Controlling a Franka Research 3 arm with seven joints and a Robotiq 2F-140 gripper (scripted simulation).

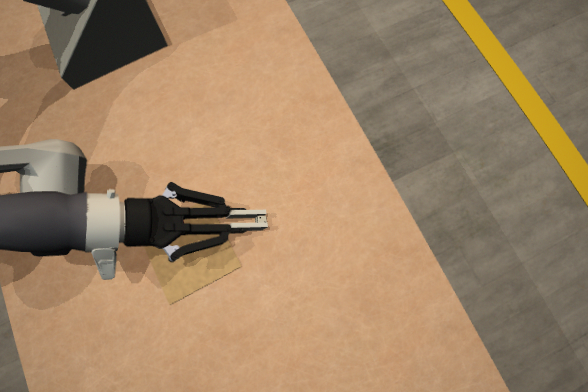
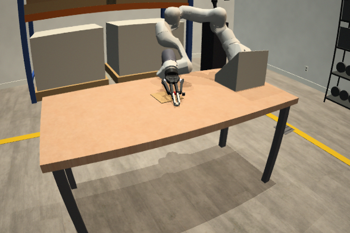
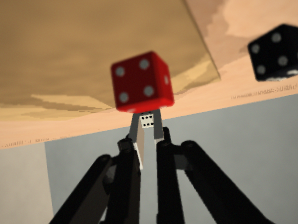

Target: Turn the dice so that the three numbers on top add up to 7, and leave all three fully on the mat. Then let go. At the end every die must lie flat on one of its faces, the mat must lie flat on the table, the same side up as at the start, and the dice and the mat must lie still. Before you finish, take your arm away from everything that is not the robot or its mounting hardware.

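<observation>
The white die lies 20 mm to the left of my hand, 20 mm below it and 10 mm ahead of it. Round my hand: black die 100 mm behind, 80 mm to the right, 20 mm below; red die 110 mm to the right, 60 mm behind, 20 mm below; tan mat 110 mm to the right, 30 mm below, 10 mm behind.
</observation>
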